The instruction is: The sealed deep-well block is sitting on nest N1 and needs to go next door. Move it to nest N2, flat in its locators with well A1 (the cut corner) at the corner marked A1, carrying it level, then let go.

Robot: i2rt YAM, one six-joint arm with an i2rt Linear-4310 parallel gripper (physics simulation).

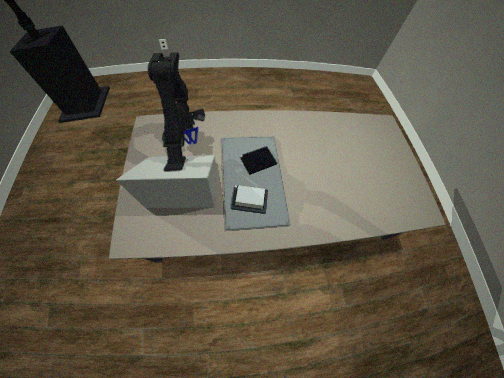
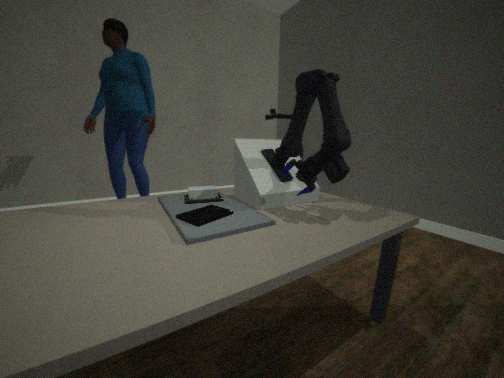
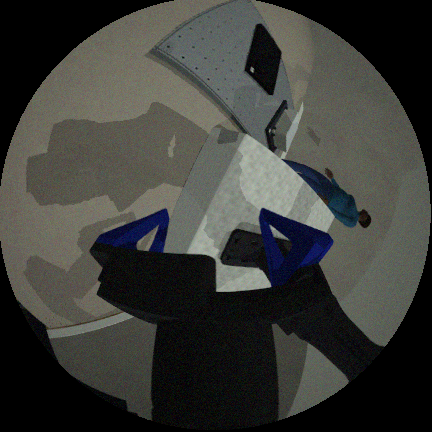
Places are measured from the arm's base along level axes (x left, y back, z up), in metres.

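Pixels of known places: gripper, between the fingertips: [image 1: 192,144] [image 2: 289,185] [image 3: 213,213]; arm's base, origin of its link: [image 1: 175,164] [image 2: 276,165].
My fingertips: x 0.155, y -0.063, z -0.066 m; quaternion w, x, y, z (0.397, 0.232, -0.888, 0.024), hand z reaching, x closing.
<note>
For each thing: its top centre in the pictures, then the offset to it from my fingertips. Level surfaces: height alone.
- sealed deep-well block, centre of its top: [image 3: 292,131] [image 1: 250,195] [image 2: 202,187] dx -0.292, dy -0.253, dz -0.035 m
- dark nest, centre of its top: [image 3: 283,127] [image 2: 203,194] [image 1: 250,197] dx -0.292, dy -0.253, dz -0.067 m
- grey board, centre of its top: [image 3: 271,94] [image 2: 206,206] [image 1: 252,177] dx -0.171, dy -0.287, dz -0.088 m
- table, height of its surface: dz -0.101 m
The sealed deep-well block [image 1: 250,196] [image 2: 204,192] [image 3: 283,131], pale with a white top, sits on a dark nest [image 1: 249,210] [image 2: 204,201] [image 3: 270,138] at one end of the grey board. The other nest [image 1: 259,160] [image 2: 205,215] [image 3: 264,59], a black plate, lies bare and turned at an angle on the board. The corner mark and the block's cut corner are too small to make out. My gripper [image 1: 191,135] [image 3: 213,213] is open with its blue fingers wide apart and empty. It hangs beside the white pedestal, well away from the block and both nests.
The grey board [image 1: 256,220] [image 2: 225,234] [image 3: 200,55] lies on the table [image 1: 350,165] [image 2: 100,270]. The white sloped pedestal [image 1: 175,192] [image 2: 250,175] [image 3: 270,175] carries the arm beside the board. A person [image 2: 127,90] [image 3: 342,204] stands beyond the table. A black column [image 1: 60,70] stands on the floor.
</note>
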